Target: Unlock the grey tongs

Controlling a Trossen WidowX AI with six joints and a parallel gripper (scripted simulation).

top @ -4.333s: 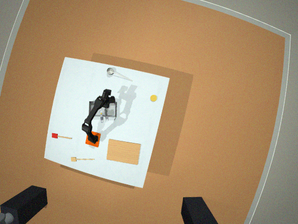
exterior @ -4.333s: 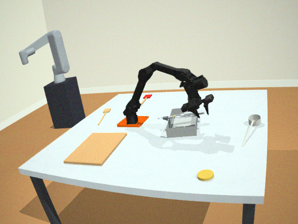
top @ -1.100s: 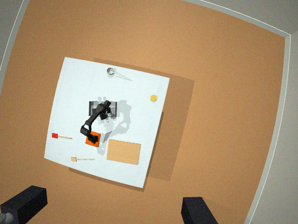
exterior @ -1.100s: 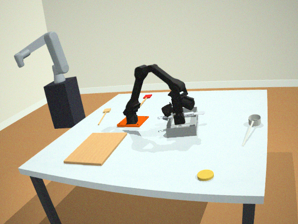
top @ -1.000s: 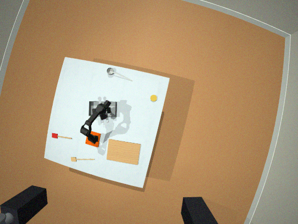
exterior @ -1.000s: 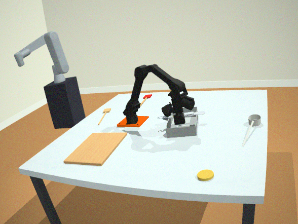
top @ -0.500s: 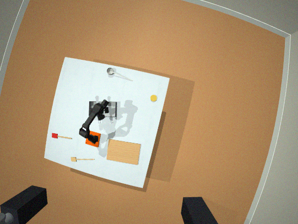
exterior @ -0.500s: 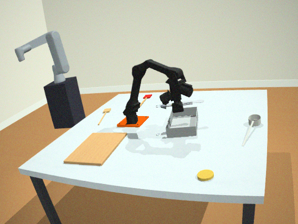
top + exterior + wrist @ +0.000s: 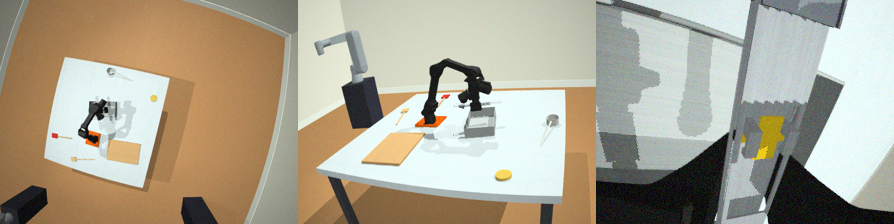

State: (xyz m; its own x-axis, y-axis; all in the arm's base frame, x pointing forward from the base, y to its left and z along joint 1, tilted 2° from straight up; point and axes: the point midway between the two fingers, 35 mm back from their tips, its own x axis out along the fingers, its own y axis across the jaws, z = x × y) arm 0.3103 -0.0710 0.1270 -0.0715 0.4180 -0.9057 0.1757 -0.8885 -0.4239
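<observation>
Right now the yellow lock piece is 3 cm above my gripper tip, 2 cm to the right of it and 2 cm behind it. The rest, counted from my gripper tip: grey roasting tin (7 cm below, 3 cm ahead, 2 cm to the right); wooden board (44 cm behind, 27 cm to the right, 9 cm below); yellow disc (57 cm to the right, 18 cm ahead, 9 cm below).
</observation>
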